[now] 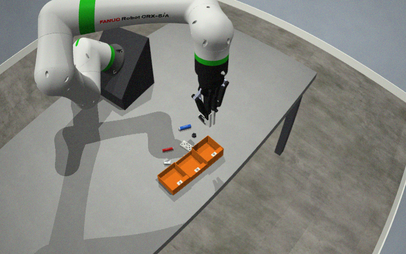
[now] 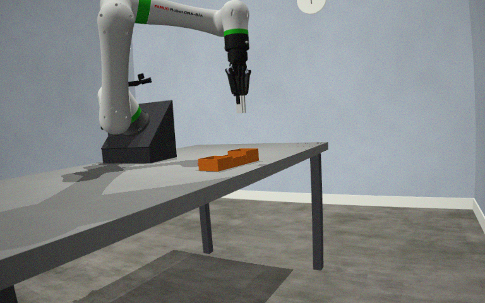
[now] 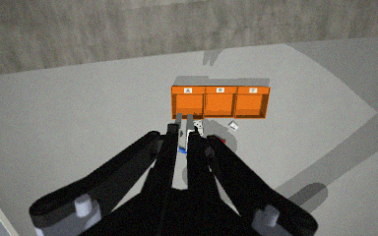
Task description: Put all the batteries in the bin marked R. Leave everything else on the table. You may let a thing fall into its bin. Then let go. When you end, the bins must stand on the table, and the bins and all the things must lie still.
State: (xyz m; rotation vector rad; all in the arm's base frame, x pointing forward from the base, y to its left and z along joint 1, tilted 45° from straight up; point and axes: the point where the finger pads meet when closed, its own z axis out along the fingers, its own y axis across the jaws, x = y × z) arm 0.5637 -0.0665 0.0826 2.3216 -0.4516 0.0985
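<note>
Right now my hand is 140 mm past the blue battery, 60 mm to the right of it and 210 mm above it. Round my hand: black nut: 90 mm behind, 40 mm to the left, 210 mm below; orange bin: 20 mm behind, 90 mm to the right, 190 mm below; white domino: 90 mm behind, 20 mm to the right, 210 mm below.
</note>
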